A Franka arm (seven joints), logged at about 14 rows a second.
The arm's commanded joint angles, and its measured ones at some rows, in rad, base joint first. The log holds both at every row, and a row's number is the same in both.
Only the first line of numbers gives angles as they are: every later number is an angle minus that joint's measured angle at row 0.
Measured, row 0:
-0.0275, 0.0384, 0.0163, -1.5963, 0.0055, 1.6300, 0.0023
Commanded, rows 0 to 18:
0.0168, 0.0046, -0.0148, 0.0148, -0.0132, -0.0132, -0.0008
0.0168, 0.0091, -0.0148, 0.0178, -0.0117, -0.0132, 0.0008
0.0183, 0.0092, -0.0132, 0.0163, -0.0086, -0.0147, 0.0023
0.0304, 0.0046, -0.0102, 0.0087, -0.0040, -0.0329, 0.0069
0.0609, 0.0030, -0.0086, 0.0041, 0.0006, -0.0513, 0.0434
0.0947, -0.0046, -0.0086, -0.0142, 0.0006, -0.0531, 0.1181
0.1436, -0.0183, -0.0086, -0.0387, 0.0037, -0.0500, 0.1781
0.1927, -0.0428, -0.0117, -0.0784, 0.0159, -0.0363, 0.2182
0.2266, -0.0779, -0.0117, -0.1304, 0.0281, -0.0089, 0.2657
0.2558, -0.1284, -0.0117, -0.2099, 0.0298, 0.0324, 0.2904
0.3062, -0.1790, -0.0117, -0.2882, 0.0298, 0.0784, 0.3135
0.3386, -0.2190, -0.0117, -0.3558, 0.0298, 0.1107, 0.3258
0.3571, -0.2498, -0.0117, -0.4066, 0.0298, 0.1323, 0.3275
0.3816, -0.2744, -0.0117, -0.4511, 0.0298, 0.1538, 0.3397
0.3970, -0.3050, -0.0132, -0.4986, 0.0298, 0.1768, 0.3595
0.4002, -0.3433, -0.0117, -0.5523, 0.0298, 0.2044, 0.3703
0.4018, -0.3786, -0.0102, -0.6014, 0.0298, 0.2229, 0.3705
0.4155, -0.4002, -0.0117, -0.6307, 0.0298, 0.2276, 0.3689
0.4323, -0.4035, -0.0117, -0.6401, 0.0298, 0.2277, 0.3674
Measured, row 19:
0.3962, -0.3325, 0.0026, -0.5573, 0.0126, 0.1909, 0.3511
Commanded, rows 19 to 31:
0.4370, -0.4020, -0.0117, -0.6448, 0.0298, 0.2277, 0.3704
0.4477, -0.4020, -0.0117, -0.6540, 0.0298, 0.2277, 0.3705
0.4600, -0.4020, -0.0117, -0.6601, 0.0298, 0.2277, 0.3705
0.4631, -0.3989, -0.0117, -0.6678, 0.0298, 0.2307, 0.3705
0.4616, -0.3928, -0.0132, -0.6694, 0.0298, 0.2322, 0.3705
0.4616, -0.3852, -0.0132, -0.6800, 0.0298, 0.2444, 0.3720
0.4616, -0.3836, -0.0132, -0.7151, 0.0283, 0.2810, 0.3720
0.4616, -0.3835, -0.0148, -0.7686, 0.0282, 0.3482, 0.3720
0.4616, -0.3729, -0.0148, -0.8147, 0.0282, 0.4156, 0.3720
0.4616, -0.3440, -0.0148, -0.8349, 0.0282, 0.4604, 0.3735
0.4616, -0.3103, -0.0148, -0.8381, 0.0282, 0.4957, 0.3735
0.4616, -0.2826, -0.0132, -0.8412, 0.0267, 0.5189, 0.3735
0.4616, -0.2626, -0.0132, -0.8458, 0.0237, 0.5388, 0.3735
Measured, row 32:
0.4470, -0.3102, -0.0028, -0.8483, 0.0130, 0.4963, 0.3521
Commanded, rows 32 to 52:
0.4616, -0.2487, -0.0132, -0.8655, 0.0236, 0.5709, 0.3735
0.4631, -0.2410, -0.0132, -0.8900, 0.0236, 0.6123, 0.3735
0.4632, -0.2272, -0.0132, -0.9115, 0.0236, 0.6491, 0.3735
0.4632, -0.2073, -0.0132, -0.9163, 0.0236, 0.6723, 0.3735
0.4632, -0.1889, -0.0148, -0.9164, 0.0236, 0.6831, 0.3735
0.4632, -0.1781, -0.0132, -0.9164, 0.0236, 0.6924, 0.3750
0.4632, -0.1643, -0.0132, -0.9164, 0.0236, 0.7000, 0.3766
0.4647, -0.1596, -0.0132, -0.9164, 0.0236, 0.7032, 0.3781
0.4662, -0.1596, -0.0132, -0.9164, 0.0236, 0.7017, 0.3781
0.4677, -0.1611, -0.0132, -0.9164, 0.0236, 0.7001, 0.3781
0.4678, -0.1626, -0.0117, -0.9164, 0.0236, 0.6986, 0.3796
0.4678, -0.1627, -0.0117, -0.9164, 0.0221, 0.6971, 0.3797
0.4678, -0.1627, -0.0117, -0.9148, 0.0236, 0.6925, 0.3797
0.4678, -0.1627, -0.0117, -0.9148, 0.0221, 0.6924, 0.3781
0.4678, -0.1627, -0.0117, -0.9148, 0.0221, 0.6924, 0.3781
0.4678, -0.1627, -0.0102, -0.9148, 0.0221, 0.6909, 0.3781
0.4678, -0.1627, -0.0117, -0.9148, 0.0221, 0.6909, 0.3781
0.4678, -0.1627, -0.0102, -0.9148, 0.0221, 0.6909, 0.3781
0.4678, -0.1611, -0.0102, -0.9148, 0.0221, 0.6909, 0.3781
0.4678, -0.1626, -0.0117, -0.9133, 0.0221, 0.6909, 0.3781
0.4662, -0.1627, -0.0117, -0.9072, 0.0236, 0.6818, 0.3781
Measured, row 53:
0.4523, -0.1605, -0.0029, -0.9164, 0.0133, 0.6870, 0.3566
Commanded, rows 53 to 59:
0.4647, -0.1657, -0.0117, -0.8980, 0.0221, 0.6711, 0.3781
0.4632, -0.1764, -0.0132, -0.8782, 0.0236, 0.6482, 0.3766
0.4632, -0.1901, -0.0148, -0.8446, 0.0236, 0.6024, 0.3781
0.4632, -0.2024, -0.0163, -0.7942, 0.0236, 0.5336, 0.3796
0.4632, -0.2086, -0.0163, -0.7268, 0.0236, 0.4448, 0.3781
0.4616, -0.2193, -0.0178, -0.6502, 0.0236, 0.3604, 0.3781
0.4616, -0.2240, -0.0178, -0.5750, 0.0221, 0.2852, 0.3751
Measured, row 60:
0.4522, -0.1945, -0.0088, -0.7223, 0.0133, 0.4378, 0.3578
